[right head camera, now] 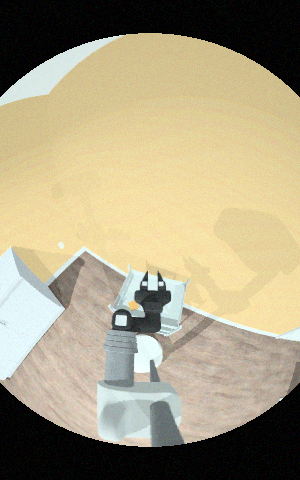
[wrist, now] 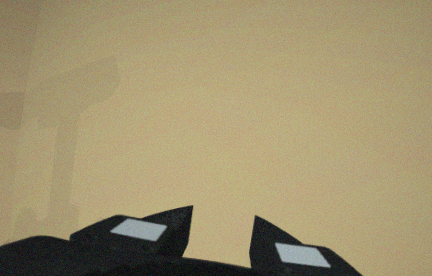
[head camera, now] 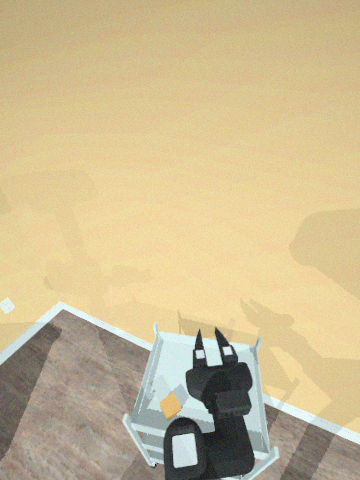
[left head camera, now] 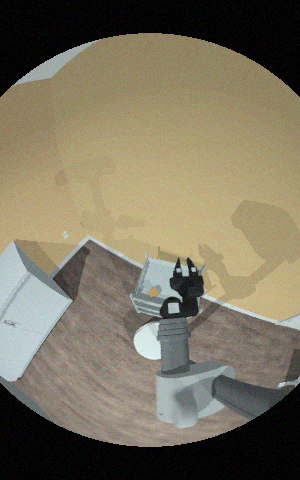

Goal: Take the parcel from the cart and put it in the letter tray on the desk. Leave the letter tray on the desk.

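Where they show: gripper, fingertip midpoint: [right head camera: 152,271] [wrist: 221,229] [head camera: 207,330] [left head camera: 182,257]; robot's base, link origin: [right head camera: 141,352] [left head camera: 153,339].
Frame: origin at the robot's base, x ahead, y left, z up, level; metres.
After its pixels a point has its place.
The parcel, a small orange block [head camera: 170,405] @(x 0.359, y 0.030, z 0.684 m) [left head camera: 153,292] @(x 0.356, y 0.025, z 0.685 m) [right head camera: 133,305] @(x 0.354, y 0.025, z 0.685 m), lies in the top tray of the pale cart [head camera: 172,355] @(x 0.554, y 0.010, z 0.635 m) [left head camera: 156,272] @(x 0.531, y -0.006, z 0.635 m) [right head camera: 175,300] @(x 0.405, y -0.263, z 0.635 m), left of the gripper and nearer the arm side. My gripper [head camera: 208,329] @(x 0.398, y -0.090, z 1.046 m) [left head camera: 184,259] @(x 0.398, y -0.090, z 1.046 m) [right head camera: 153,272] @(x 0.398, y -0.090, z 1.046 m) [wrist: 221,229] @(x 0.398, y -0.090, z 1.046 m) is open and empty. In the head view it appears over the cart's top tray, with its fingers pointing toward the wall and their tips near the tray's far edge. The wrist covers part of the tray. The parcel does not show in the wrist view. The desk and the letter tray do not show.
A yellow wall [head camera: 180,150] @(x 0.809, y -0.074, z 1.424 m) [left head camera: 160,150] @(x 0.849, y -0.006, z 1.392 m) [right head camera: 165,160] @(x 0.762, y -0.153, z 1.422 m) [wrist: 225,100] @(x 0.816, y -0.061, z 1.191 m) stands close behind the cart. A white cabinet [left head camera: 30,310] @(x 0.076, y 1.152, z 0.549 m) [right head camera: 25,310] @(x 0.122, y 1.126, z 0.535 m) stands at the left. The round white robot base [left head camera: 146,341] @(x -0.008, y 0.078, z 0.187 m) [right head camera: 149,355] @(x -0.018, y -0.082, z 0.187 m) is close to the cart's near side.
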